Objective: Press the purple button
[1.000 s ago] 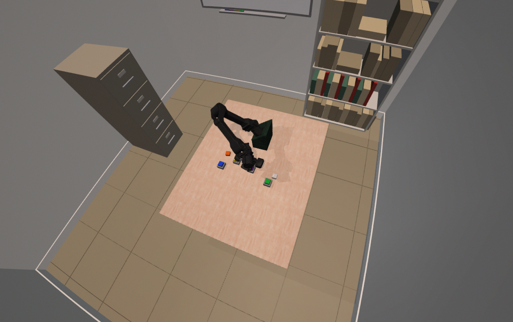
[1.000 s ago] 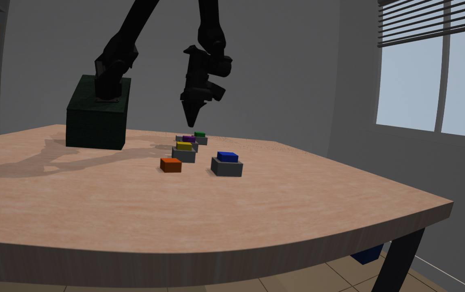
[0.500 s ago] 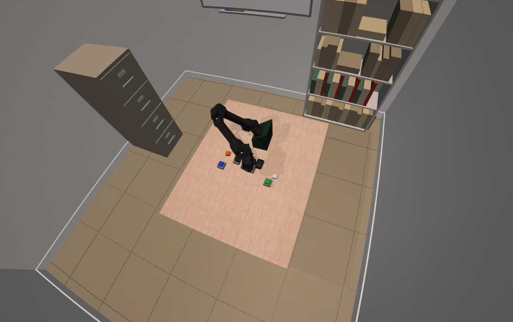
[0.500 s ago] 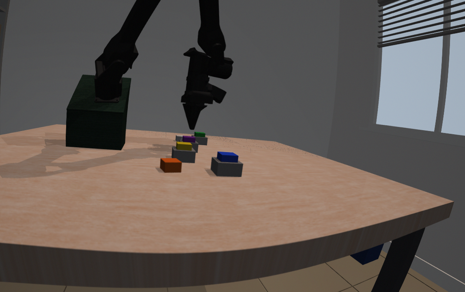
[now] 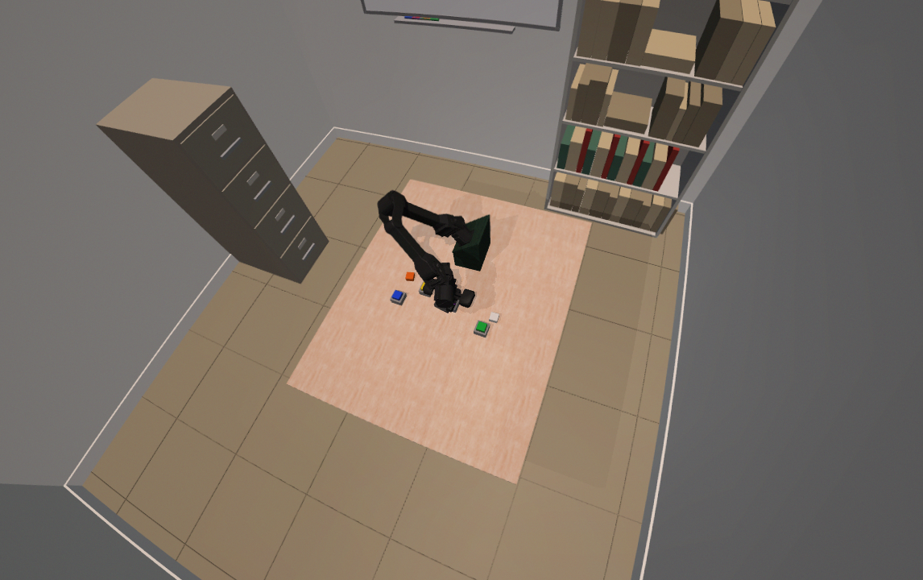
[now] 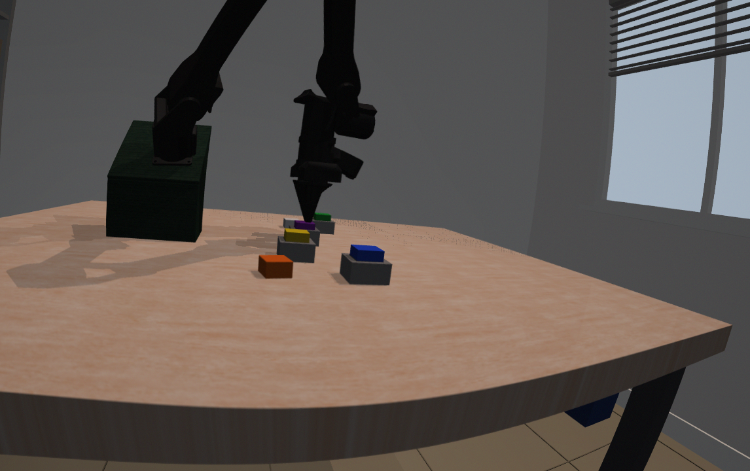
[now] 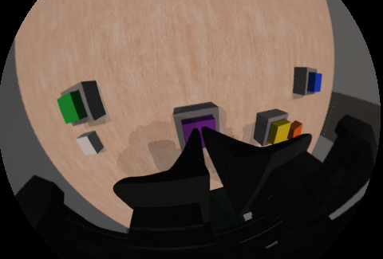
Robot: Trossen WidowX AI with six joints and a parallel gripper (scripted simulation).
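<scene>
My gripper tip is 1 cm past the purple button and 1 cm above it. Round my gripper tip: yellow button: 5 cm behind, 12 cm to the right; green button: 7 cm ahead, 14 cm to the left; white block: 1 cm ahead, 17 cm to the left, 3 cm below.
</scene>
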